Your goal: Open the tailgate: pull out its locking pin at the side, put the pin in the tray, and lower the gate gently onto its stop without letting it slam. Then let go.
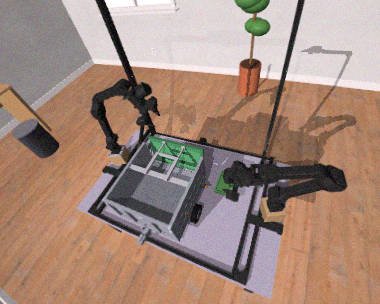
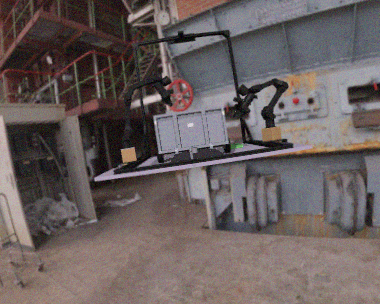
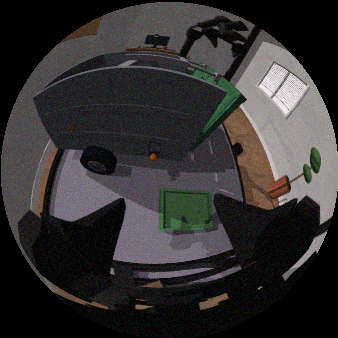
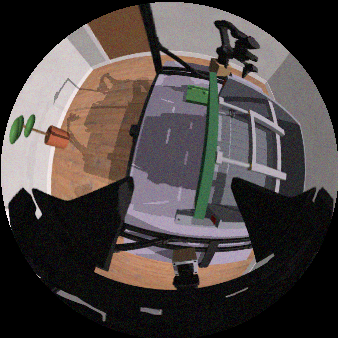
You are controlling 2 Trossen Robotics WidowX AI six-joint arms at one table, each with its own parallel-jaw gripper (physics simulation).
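Frame: origin at the left arm's base, x ahead, y up, z right, level; centimetres.
Where they show: left gripper, fingertip midpoint: (image 2: 234,118) (image 3: 169,201) (image 4: 234,72); right gripper, fingertip midpoint: (image 1: 157,121) (image 2: 171,106) (image 3: 224,51) (image 4: 184,182); left arm's base at its link origin: (image 1: 274,205) (image 2: 270,127) (image 3: 158,312) (image 4: 221,61); right arm's base at its link origin: (image 1: 116,150) (image 2: 127,148) (image 4: 185,268).
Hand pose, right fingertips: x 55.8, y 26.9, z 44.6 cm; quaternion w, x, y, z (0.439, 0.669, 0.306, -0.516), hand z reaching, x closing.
Things, the pixels of their top centre, and the offset from my right fingertips. Level surfaces: height alone.
- green tray at its top centre: (image 3: 188,209) (image 4: 202,93) (image 1: 226,182) dx -35.4, dy -36.3, dz -23.3 cm
- lilac mat at its surface level: dy -38.5 cm
- black wheel at its top centre: (image 3: 92,150) (image 1: 195,209) dx -15.4, dy -28.1, dz -41.9 cm
The green tailgate (image 1: 192,156) (image 3: 225,111) (image 4: 211,135) stands upright at the end of the grey trailer (image 1: 150,192) (image 2: 190,131) (image 3: 130,110). An orange knob (image 1: 206,186) (image 3: 153,157) shows low on the trailer's side near the gate; it appears to be the locking pin's handle, its shank not visible. The green tray (image 1: 221,188) (image 3: 161,216) (image 4: 189,100) lies beside the trailer, with dark marks, likely shadows, in it. My left gripper (image 1: 229,186) (image 3: 169,201) is open and empty above the tray area. My right gripper (image 1: 152,118) (image 4: 184,182) is open and empty above the gate's far corner.
A black frame (image 1: 246,235) surrounds the lilac mat (image 1: 212,237), with tall black posts (image 1: 284,80) (image 4: 151,45) beside it. Pale bars (image 1: 155,176) (image 4: 265,170) cross the trailer's open top. A black wheel (image 1: 196,213) (image 3: 98,160) sticks out from its side. A potted plant (image 1: 249,78) stands beyond.
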